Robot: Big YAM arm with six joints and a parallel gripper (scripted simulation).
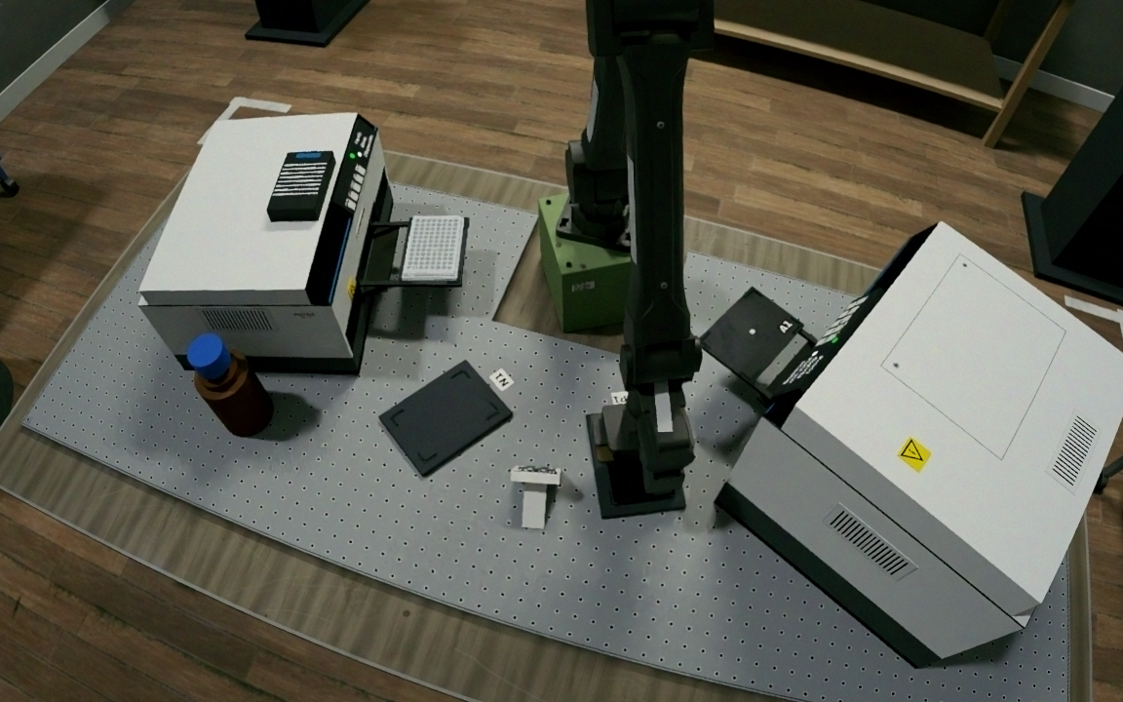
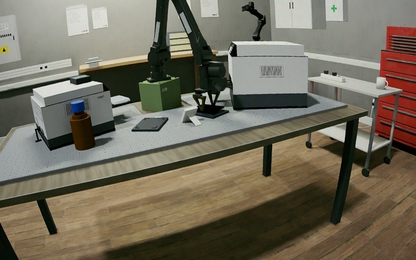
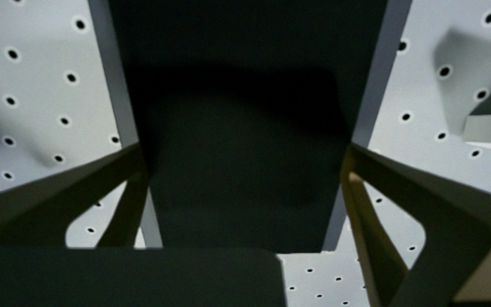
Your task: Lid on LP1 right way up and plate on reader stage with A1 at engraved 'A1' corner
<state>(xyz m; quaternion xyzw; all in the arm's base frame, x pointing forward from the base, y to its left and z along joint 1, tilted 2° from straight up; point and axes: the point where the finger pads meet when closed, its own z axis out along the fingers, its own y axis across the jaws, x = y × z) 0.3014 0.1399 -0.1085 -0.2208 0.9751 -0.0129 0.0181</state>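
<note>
Right now my hand is 1 cm above the dark lid. From my hand the other things lie so: well plate 22 cm behind, 39 cm to the right, 6 cm above; LP1 pad 3 cm below; N1 nest 1 cm ahead, 29 cm to the right, 3 cm below.
</note>
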